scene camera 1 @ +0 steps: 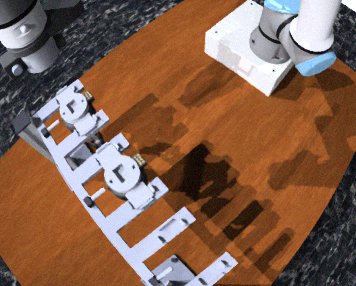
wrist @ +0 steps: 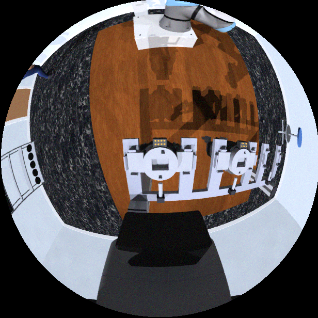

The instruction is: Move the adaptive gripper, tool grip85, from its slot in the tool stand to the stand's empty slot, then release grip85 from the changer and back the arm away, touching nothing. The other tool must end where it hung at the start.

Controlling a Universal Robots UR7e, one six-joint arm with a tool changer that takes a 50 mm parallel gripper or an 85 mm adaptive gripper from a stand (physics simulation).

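Where they show: arm's base, origin of the base link: (scene camera 1: 270, 46).
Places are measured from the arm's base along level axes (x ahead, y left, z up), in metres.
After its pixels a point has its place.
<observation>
The tool grip85 (scene camera 1: 80, 114) @(x 0.596, y -0.130, z 0.194 m) (wrist: 170, 155) hangs in the end slot of the tool stand (scene camera 1: 116, 231) @(x 0.702, y 0.079, z 0.175 m) (wrist: 207, 195), at the upper left in the scene view and left of centre in the wrist view. Its round coupling plate faces up, uncovered; its fingers are hidden below. The other tool (scene camera 1: 131, 177) @(x 0.613, y 0.038, z 0.194 m) (wrist: 249, 165) hangs in the neighbouring slot. The slot beyond it, at the bottom of the scene view, holds no tool. The arm's tool changer (scene camera 1: 42, 61) @(x 0.601, y -0.129, z 0.374 m) carries no tool and is apart from grip85, raised above the stand's end.
The arm's white base block (scene camera 1: 237, 60) @(x 0.108, y -0.059, z -0.039 m) (wrist: 165, 41) stands on the wooden table (scene camera 1: 175, 65) @(x 0.222, y -0.228, z -0.106 m) (wrist: 117, 90). A dark stand foot (scene camera 1: 21, 122) @(x 0.702, y -0.221, z 0.210 m) (wrist: 138, 204) lies at the end by grip85. Upright pins (scene camera 1: 95, 196) @(x 0.683, y 0.012, z 0.189 m) (wrist: 160, 190) rise beside the occupied slots.
</observation>
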